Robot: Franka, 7 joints.
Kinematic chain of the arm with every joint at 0, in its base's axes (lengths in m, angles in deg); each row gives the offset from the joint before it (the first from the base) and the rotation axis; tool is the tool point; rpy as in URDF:
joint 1: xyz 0 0 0.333 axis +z
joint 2: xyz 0 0 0 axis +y
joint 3: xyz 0 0 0.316 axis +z
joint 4: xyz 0.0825 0 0 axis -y
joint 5: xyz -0.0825 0 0.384 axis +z
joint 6: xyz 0 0 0 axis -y
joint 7: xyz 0.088 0 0 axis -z
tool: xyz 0 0 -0.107 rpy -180 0 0
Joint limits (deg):
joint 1: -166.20..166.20
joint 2: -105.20..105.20
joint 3: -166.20..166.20
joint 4: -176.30..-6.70
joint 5: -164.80..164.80
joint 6: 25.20..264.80
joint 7: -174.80..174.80
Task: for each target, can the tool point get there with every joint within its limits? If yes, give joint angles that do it. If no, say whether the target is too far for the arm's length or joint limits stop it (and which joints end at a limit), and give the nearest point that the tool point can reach.
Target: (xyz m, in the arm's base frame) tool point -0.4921 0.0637 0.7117
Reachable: yes | joints 61.18 19.60 135.92 -104.03 -93.59 76.33 123.63
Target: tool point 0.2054 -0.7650 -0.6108
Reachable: no: too far | nearest point 0.1486 -0.5536 -0.2747 | short by 0.401 m
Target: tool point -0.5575 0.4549 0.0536
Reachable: yes | joints -48.28 -88.37 -137.72 -33.83 111.49 206.38 -67.49
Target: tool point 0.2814 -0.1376 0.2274
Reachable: yes | joints 64.37 69.28 -69.93 -139.08 -6.78 69.66 47.95
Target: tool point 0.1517 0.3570 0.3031
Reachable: yes | joints 137.39 -40.79 -67.12 -161.13 54.15 178.72 -19.05
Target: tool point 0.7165 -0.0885 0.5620
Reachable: yes | joints -12.64 73.93 85.46 -28.07 -11.11 232.31 -129.38
